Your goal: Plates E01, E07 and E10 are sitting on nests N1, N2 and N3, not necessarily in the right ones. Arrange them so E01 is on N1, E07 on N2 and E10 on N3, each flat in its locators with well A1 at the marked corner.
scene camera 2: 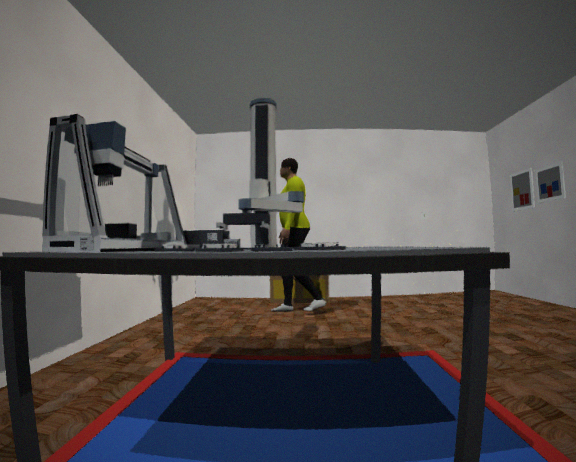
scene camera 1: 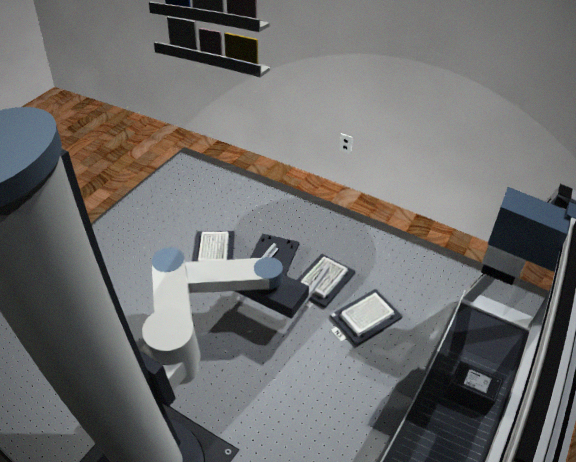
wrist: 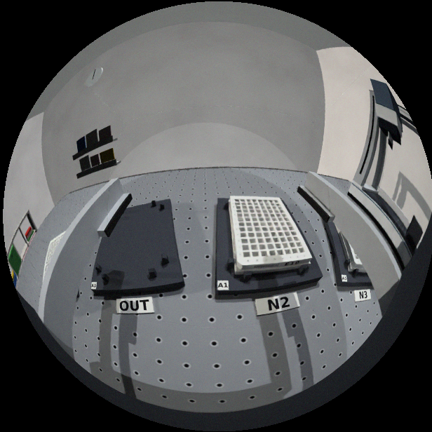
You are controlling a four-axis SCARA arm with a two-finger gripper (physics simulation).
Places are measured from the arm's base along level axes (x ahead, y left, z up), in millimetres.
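Pixels of known places: gripper, fingertip midpoint: (scene camera 2: 239,224) (scene camera 1: 300,257).
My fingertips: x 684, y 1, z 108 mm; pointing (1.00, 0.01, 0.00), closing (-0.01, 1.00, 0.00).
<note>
For each thing: its top centre in the pictures, then the offset to it from my fingertips. "spot": a spot on its surface instead.
- nest N3, surface spot: (scene camera 1: 396,316) spot: 10 mm ahead, 304 mm right, 83 mm down
- third plate, middle of its top: (scene camera 1: 213,245) (scene camera 2: 318,242) 42 mm back, 281 mm left, 69 mm down
- leftmost nest, surface spot: (scene camera 1: 231,245) spot: 0 mm ahead, 244 mm left, 84 mm down
- dark nest OUT, middle of its top: (scene camera 1: 272,253) (scene camera 2: 270,244) 30 mm ahead, 114 mm left, 73 mm down
My gripper (scene camera 1: 295,266) (wrist: 217,178) is open and empty, its fingers standing above and on either side of the gap between nest OUT and N2. A white plate (scene camera 1: 327,276) (wrist: 270,232) marked E10 sits on dark nest N2 (wrist: 222,250), looking flat; one finger partly covers it in scene camera 1. Another white plate (scene camera 1: 367,313) (wrist: 353,252) sits on nest N3 (scene camera 1: 396,316) (wrist: 341,270); its label is unreadable. A third plate (scene camera 1: 214,246) (wrist: 52,250) sits on the leftmost nest (scene camera 1: 231,245); its label is unreadable. Which plate corners are A1 is unclear.
The dark nest OUT (scene camera 1: 287,250) (wrist: 140,245) has no plate and stands left of N2. A gantry machine (scene camera 1: 530,225) (scene camera 2: 107,145) with a dark deck is at the right in scene camera 1. A person (scene camera 2: 295,210) is beyond the table (scene camera 2: 250,263).
</note>
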